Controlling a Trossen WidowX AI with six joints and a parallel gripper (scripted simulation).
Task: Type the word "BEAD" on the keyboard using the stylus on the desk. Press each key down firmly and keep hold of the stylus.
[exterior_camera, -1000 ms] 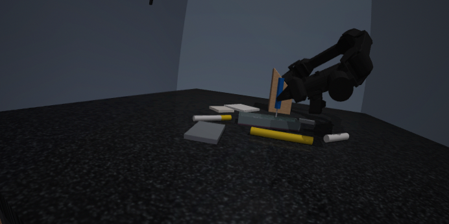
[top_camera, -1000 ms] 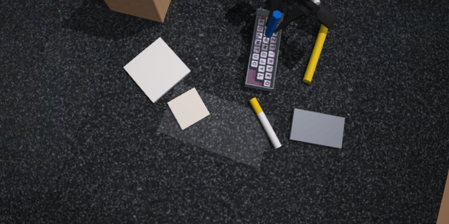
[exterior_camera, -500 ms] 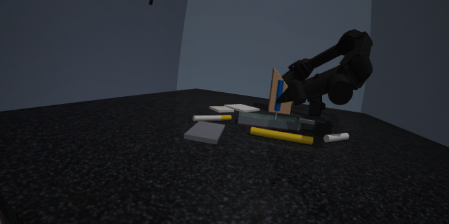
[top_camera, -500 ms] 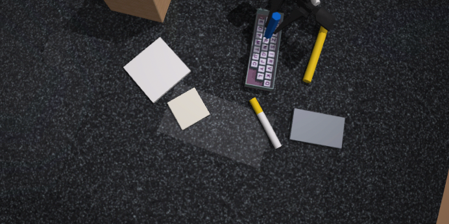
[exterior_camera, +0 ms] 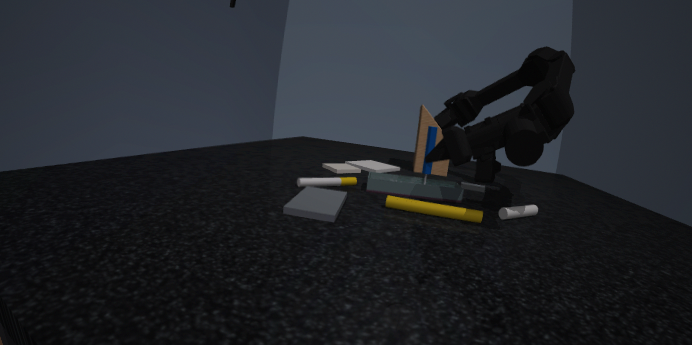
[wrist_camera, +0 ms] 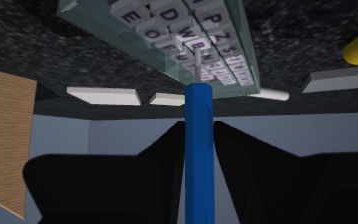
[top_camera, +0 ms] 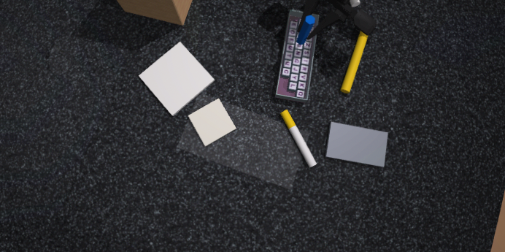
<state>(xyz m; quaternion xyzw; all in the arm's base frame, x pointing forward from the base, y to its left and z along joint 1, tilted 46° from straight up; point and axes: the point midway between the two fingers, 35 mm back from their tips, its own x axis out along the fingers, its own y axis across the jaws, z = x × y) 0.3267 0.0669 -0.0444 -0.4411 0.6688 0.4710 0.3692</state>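
Now: the yellow rod 12 cm ahead of my gripper tip, 6 cm below it and 2 cm to the left of it. The rest, counted from my gripper tip: stylus tip: 5 cm below; then blue stylus: 1 cm below; then small grey block: 12 cm to the left, 12 cm behind, 6 cm below.
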